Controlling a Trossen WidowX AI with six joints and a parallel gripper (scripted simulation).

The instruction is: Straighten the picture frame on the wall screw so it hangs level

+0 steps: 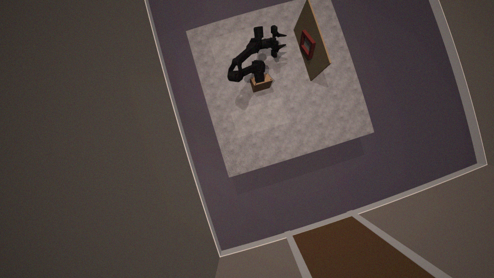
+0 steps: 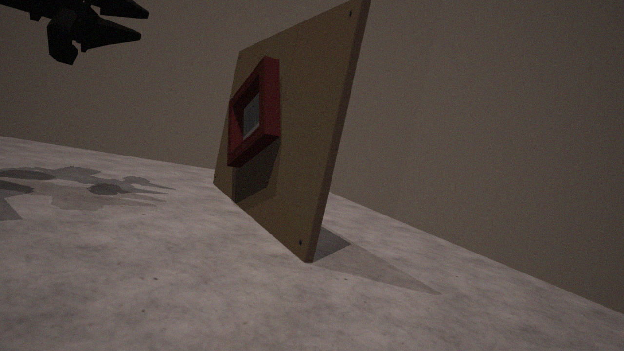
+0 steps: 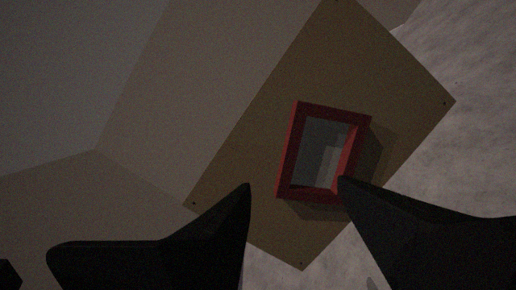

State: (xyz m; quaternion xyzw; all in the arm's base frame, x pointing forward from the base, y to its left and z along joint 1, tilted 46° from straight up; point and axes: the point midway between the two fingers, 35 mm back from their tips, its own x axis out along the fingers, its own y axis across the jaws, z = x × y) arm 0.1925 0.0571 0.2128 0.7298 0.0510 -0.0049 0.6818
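The red picture frame is 190 mm ahead of my gripper tip, 10 mm to the right of it and 100 mm below it. From my gripper tip the other things lie so: tan wall board (200 mm ahead, 100 mm below).
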